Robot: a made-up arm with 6 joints.
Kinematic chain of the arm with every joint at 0, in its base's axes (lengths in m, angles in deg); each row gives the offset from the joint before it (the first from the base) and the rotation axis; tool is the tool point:
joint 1: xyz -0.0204 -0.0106 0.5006 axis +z
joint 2: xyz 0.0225 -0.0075 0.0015 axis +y
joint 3: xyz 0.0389 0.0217 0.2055 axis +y
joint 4: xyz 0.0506 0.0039 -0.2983 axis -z
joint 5: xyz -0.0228 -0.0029 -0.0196 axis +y
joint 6: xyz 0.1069 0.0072 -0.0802 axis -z
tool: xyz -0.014 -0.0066 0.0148
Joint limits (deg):
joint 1: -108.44..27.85
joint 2: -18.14..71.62
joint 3: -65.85..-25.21
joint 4: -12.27..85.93
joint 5: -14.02..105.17
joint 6: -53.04..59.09
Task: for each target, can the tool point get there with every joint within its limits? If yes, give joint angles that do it. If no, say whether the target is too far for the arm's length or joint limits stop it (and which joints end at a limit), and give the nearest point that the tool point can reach.
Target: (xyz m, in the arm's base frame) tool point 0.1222 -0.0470 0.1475
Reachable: yes | joints -23.88 59.16 -43.43 60.64 47.55 0.81
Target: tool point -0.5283 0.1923 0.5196
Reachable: no: joint limits stop it (at a limit: joint 2, joint 3, joint 5, joint 6) | nearest point -0.1361 0.0356 0.2809 | short by 0.485 m
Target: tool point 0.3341 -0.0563 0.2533
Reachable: yes | joints 0.82 46.66 -57.85 58.64 0.84 -33.69
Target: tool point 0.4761 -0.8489 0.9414
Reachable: no: too far | nearest point 0.2125 -0.4039 0.7027 | short by 0.570 m
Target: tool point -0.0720 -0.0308 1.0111
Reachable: no: joint limits stop it (at a limit: joint 1, joint 2, joint 3, joint 5, joint 6) | nearest point -0.1394 -0.3553 0.8138 | short by 0.386 m
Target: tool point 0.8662 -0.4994 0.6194
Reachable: no: too far | nearest point 0.4156 -0.2510 0.5584 | short by 0.518 m
